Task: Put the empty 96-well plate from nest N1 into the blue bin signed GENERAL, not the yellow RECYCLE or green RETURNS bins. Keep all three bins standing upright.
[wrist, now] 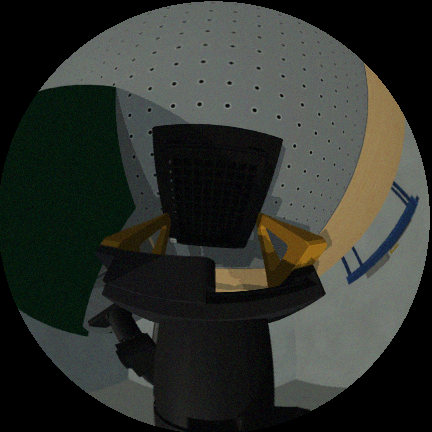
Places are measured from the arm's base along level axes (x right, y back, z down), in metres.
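Where they show: gripper, fingertip midpoint: (213, 217); arm's base at its link origin: (116, 310).
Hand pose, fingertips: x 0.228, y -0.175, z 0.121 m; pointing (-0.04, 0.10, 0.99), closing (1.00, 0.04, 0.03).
Each offset is from my fingertips to the top centre of the thing. "spot": to the spot under its first point. Level surfaces: height alone.
A dark plate with a grid of wells {spot: dz +0.004, dx +0.004, dy -0.034 m} (215, 185), which looks like the 96-well plate, lies at the centre of the wrist view over the grey holed board. My gripper (213, 217) is open. Its two orange fingers stand wide apart, one by each side of the plate's near end, with no grip on it to be seen. The nest under the plate is mostly hidden, and no N1 label can be read. A large dark green surface {spot: dz -0.058, dx -0.108, dy -0.070 m} (65, 200) fills the left side; whether it is the green bin I cannot tell. No GENERAL or RECYCLE sign can be read.
The grey holed board {dz +0.028 m} (215, 70) stretches behind and beside the plate. A wooden edge strip (382, 125) curves along its right side. A blue frame-like object (387, 245) stands beyond that strip at the right. Dark arm parts (135, 345) show at the lower left.
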